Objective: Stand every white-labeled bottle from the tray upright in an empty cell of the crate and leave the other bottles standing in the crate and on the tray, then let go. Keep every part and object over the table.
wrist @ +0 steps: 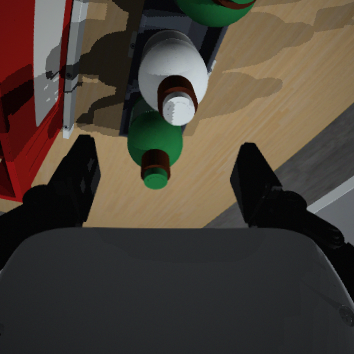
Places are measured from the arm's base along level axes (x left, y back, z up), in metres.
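Pixels of known places: gripper, fingertip midpoint: [167, 157].
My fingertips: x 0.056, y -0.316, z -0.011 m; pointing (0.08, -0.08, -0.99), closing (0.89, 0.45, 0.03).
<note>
For each thing: its middle in the pictures, then the offset to it from my fingertips. "*": a spot on its surface instead. Level surfaces: height alone.
- white-labeled bottle, body centre: [172, 76] dy +0.006, dx +0.010, dz -0.133 m
- red crate, surface spot: [15, 140] * dy -0.082, dx -0.104, dz -0.051 m
- grey metal rail, surface spot: [72, 85] * dy -0.087, dx -0.092, dz -0.191 m
- wooden table, its level: dz -0.216 m
A white-labeled bottle [172, 67] with a brown neck and white cap stands in the dark tray [128, 115] at the upper middle. A green bottle [155, 139] with a green cap stands at the tray's near end, beside the white one. Part of another green bottle [216, 12] shows at the top edge. My gripper [167, 157] is open and empty; its fingers stand wide apart to the left and right, with the near green bottle's cap showing in the gap between them. The red crate [15, 140] shows in part at the left; its cells are mostly out of view.
A grey metal rail [72, 85] runs between the crate and the tray. The wooden table [200, 165] lies below, with bottle shadows on it. The table's edge runs diagonally at the right, with a dark grey surface [320, 155] past it.
</note>
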